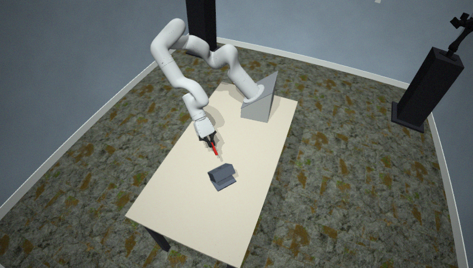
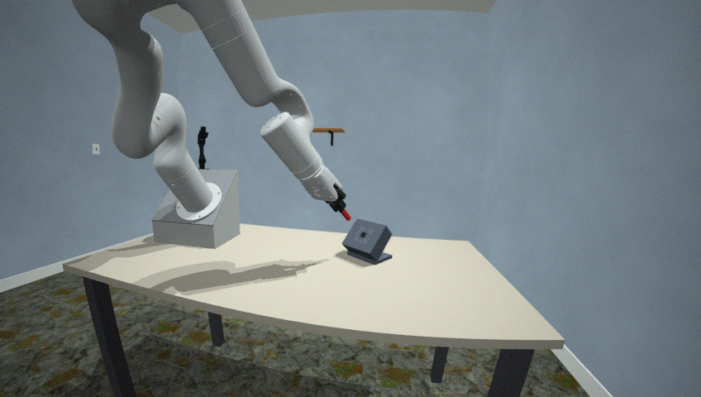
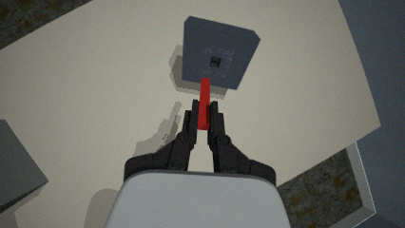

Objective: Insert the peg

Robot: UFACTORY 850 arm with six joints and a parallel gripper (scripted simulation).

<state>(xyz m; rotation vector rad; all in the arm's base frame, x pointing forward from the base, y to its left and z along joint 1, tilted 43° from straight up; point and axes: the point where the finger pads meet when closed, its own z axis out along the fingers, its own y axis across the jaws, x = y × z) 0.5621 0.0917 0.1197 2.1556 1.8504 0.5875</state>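
Right now my hand is 8 cm short of the grey base plate, 12 cm to the right of it and 19 cm above it. Also, from my hand: red peg: 1 cm ahead, 2 cm to the left, 2 cm below.
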